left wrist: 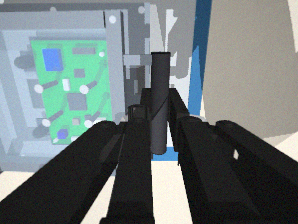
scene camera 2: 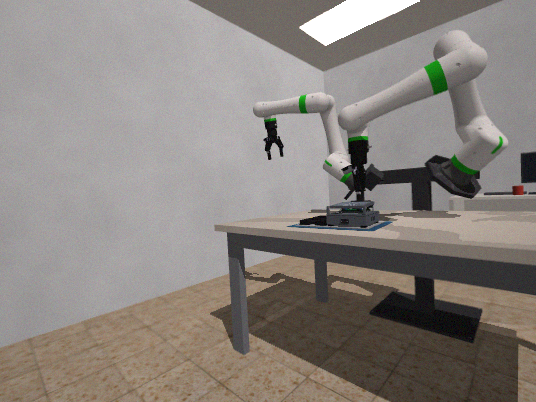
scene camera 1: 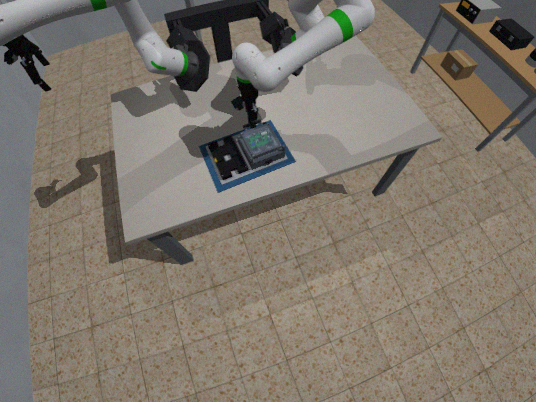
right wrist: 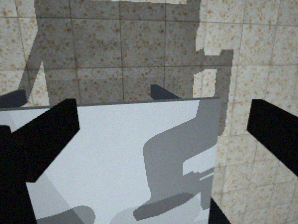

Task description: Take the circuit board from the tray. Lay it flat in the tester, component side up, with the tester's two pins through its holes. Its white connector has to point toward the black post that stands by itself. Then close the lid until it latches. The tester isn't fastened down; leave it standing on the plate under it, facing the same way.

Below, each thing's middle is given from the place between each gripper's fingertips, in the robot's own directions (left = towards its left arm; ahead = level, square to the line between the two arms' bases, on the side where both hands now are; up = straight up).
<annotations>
My left hand is 8 cm short of the clear lid (scene camera 1: 260, 140), 2 cm to the right of it and 2 cm above it. Also, from my left hand: black tray (scene camera 1: 237, 160) (11 cm ahead, 15 cm to the right, 10 cm below).
The black tray lies 32 cm ahead of my right hand (scene camera 1: 47, 77), 72 cm to the left of it and 42 cm below it. Also, from my right hand: clear lid (29 cm ahead, 89 cm to the left, 35 cm below).
</annotations>
